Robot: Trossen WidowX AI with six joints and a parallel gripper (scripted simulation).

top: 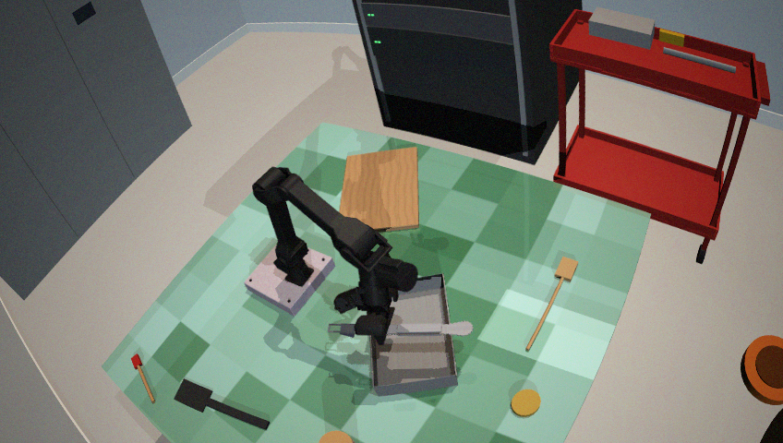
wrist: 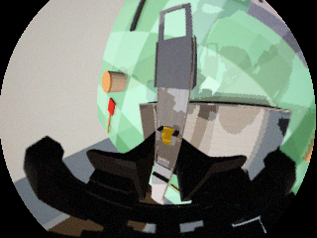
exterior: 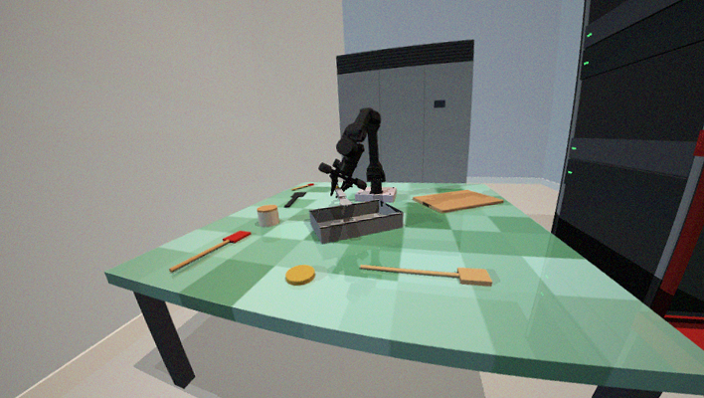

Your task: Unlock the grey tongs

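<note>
Right now my gripper tip is 30 mm past the yellow lock piece, 10 mm to the right of it and 30 mm below it. Also, from my gripper tip: black spatula: 360 mm behind, 350 mm to the right, 100 mm below; wooden board: 340 mm behind, 530 mm to the left, 100 mm below; roasting tin: 20 mm ahead, 80 mm to the left, 80 mm below.
</note>
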